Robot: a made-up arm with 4 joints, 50 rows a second.
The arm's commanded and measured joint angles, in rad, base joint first. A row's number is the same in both.
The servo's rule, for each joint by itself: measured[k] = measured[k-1] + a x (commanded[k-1-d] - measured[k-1]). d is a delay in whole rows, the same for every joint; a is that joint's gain. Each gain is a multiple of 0.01, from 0.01 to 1. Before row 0 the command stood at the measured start. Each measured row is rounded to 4 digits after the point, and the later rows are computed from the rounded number. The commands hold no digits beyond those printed.
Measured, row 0:
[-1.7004 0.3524 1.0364 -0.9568]
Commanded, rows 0 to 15:
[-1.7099 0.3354 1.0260 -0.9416]
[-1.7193 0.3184 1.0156 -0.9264]
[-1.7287 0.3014 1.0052 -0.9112]
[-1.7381 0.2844 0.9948 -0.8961]
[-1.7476 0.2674 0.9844 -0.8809]
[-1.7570 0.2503 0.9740 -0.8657]
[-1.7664 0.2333 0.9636 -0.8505]
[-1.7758 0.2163 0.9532 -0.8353]
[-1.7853 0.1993 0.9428 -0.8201]
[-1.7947 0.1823 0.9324 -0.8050]
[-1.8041 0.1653 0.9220 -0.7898]
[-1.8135 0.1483 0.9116 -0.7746]
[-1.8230 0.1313 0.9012 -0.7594]
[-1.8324 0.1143 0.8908 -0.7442]
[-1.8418 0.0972 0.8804 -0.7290]
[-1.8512 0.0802 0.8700 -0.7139]
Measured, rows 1 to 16:
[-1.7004 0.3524 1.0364 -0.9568]
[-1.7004 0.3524 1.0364 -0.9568]
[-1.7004 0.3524 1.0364 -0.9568]
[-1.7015 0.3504 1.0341 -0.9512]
[-1.7036 0.3466 1.0300 -0.9420]
[-1.7066 0.3412 1.0245 -0.9306]
[-1.7104 0.3344 1.0180 -0.9178]
[-1.7149 0.3264 1.0106 -0.9041]
[-1.7200 0.3173 1.0025 -0.8899]
[-1.7256 0.3072 0.9939 -0.8753]
[-1.7316 0.2963 0.9849 -0.8605]
[-1.7380 0.2847 0.9756 -0.8456]
[-1.7448 0.2724 0.9661 -0.8306]
[-1.7519 0.2595 0.9564 -0.8155]
[-1.7593 0.2462 0.9465 -0.8004]
[-1.7669 0.2324 0.9365 -0.7852]
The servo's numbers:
d 3
a 0.12 0.12 0.22 0.37

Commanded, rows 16 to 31:
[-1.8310 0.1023 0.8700 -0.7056]
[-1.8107 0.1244 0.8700 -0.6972]
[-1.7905 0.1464 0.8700 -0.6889]
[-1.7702 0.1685 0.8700 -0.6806]
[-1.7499 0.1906 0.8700 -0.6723]
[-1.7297 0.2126 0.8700 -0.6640]
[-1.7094 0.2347 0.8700 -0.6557]
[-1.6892 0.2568 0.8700 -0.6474]
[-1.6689 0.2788 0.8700 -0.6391]
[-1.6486 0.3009 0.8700 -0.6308]
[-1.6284 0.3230 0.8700 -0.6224]
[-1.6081 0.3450 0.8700 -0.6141]
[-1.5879 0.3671 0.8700 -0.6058]
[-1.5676 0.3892 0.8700 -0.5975]
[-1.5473 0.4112 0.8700 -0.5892]
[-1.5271 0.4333 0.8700 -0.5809]
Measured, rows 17 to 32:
[-1.7748 0.2182 0.9264 -0.7700]
[-1.7828 0.2037 0.9163 -0.7548]
[-1.7910 0.1889 0.9061 -0.7397]
[-1.7958 0.1785 0.8982 -0.7271]
[-1.7976 0.1720 0.8920 -0.7160]
[-1.7967 0.1689 0.8872 -0.7060]
[-1.7935 0.1689 0.8834 -0.6966]
[-1.7883 0.1715 0.8805 -0.6876]
[-1.7813 0.1764 0.8782 -0.6789]
[-1.7727 0.1834 0.8764 -0.6703]
[-1.7627 0.1922 0.8750 -0.6618]
[-1.7514 0.2026 0.8739 -0.6534]
[-1.7391 0.2144 0.8730 -0.6450]
[-1.7258 0.2274 0.8723 -0.6366]
[-1.7117 0.2415 0.8718 -0.6283]
[-1.6968 0.2566 0.8714 -0.6200]

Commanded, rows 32 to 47:
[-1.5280 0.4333 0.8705 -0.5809]
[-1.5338 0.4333 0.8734 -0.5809]
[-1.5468 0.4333 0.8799 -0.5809]
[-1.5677 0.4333 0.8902 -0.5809]
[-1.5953 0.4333 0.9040 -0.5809]
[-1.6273 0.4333 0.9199 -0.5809]
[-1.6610 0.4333 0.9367 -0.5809]
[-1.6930 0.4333 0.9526 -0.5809]
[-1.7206 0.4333 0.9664 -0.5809]
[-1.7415 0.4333 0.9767 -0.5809]
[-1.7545 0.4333 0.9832 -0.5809]
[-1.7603 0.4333 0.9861 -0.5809]
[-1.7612 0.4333 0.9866 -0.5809]
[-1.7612 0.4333 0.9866 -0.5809]
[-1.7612 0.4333 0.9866 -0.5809]
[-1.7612 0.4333 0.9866 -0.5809]
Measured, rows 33 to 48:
[-1.6813 0.2725 0.8711 -0.6117]
[-1.6652 0.2891 0.8709 -0.6034]
[-1.6486 0.3064 0.8707 -0.5951]
[-1.6341 0.3216 0.8707 -0.5898]
[-1.6221 0.3350 0.8713 -0.5865]
[-1.6131 0.3468 0.8732 -0.5844]
[-1.6077 0.3572 0.8769 -0.5831]
[-1.6062 0.3663 0.8829 -0.5823]
[-1.6087 0.3743 0.8910 -0.5818]
[-1.6150 0.3814 0.9011 -0.5815]
[-1.6244 0.3876 0.9124 -0.5813]
[-1.6359 0.3931 0.9243 -0.5812]
[-1.6486 0.3979 0.9358 -0.5811]
[-1.6613 0.4021 0.9462 -0.5810]
[-1.6732 0.4058 0.9550 -0.5810]
[-1.6838 0.4091 0.9620 -0.5810]

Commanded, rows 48 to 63:
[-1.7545 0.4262 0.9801 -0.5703]
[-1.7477 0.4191 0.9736 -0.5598]
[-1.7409 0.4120 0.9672 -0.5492]
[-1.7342 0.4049 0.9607 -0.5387]
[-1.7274 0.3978 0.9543 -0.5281]
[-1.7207 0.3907 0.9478 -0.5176]
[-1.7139 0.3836 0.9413 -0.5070]
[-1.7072 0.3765 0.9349 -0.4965]
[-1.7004 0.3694 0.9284 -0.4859]
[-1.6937 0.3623 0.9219 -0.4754]
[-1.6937 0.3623 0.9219 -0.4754]
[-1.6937 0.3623 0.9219 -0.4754]
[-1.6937 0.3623 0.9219 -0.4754]
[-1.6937 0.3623 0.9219 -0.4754]
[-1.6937 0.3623 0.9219 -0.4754]
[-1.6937 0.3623 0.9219 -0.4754]
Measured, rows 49 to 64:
[-1.6931 0.4120 0.9674 -0.5810]
[-1.7013 0.4146 0.9716 -0.5810]
[-1.7085 0.4168 0.9749 -0.5810]
[-1.7140 0.4179 0.9760 -0.5770]
[-1.7180 0.4180 0.9755 -0.5706]
[-1.7207 0.4173 0.9737 -0.5627]
[-1.7223 0.4158 0.9708 -0.5538]
[-1.7229 0.4136 0.9672 -0.5443]
[-1.7226 0.4109 0.9629 -0.5344]
[-1.7216 0.4076 0.9581 -0.5243]
[-1.7199 0.4039 0.9530 -0.5140]
[-1.7176 0.3998 0.9476 -0.5036]
[-1.7147 0.3953 0.9419 -0.4932]
[-1.7122 0.3913 0.9375 -0.4866]
[-1.7100 0.3878 0.9341 -0.4825]
[-1.7080 0.3847 0.9314 -0.4799]

